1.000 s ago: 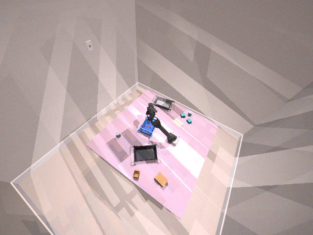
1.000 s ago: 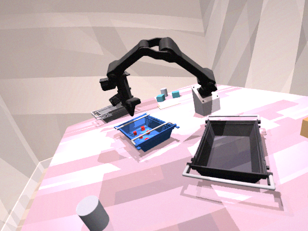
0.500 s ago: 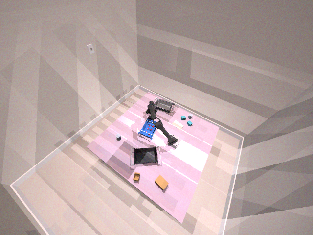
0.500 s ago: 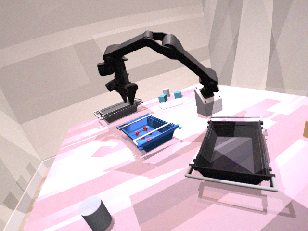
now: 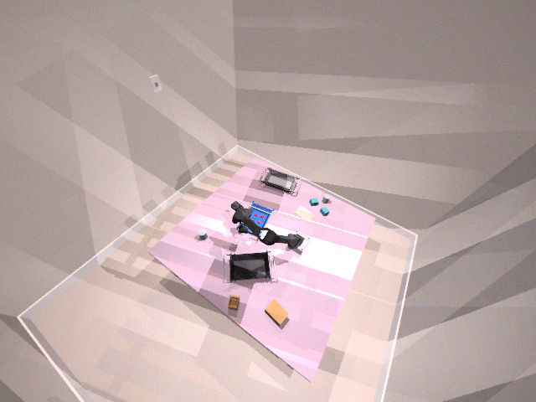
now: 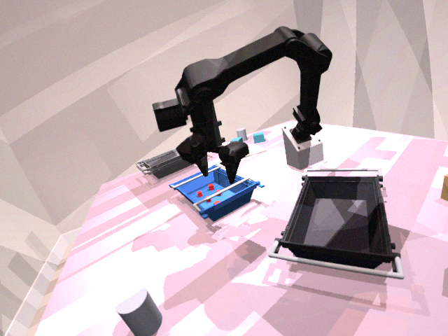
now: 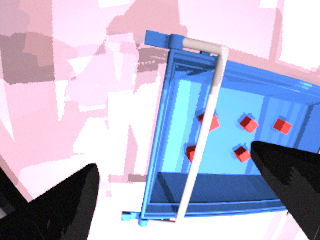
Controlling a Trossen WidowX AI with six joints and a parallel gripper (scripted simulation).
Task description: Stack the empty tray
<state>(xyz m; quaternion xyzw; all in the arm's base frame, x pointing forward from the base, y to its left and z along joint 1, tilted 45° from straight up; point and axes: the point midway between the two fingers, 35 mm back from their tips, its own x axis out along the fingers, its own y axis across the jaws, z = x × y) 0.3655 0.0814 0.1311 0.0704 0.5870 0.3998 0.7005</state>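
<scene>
Right now my gripper tip is 200 mm to the right of the black tray, 190 mm past it and 80 mm above it. From my gripper tip the other things lie so: flat card: 460 mm to the right, 270 mm behind, 120 mm below.
</scene>
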